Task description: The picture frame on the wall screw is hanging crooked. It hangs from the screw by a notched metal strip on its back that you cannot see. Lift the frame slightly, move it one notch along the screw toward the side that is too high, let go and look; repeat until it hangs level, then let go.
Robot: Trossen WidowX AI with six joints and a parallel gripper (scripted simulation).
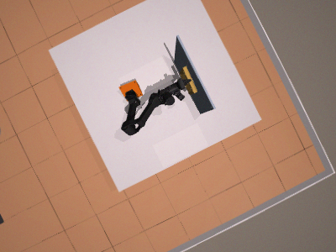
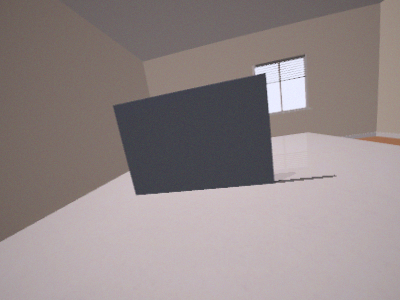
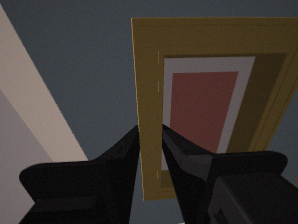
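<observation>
Right now the picture frame is 10 mm to the left of my gripper tip and 50 mm below it. From my gripper tip the other things lie so: wall panel 20 mm ahead, 10 mm to the left, 70 mm below.
</observation>
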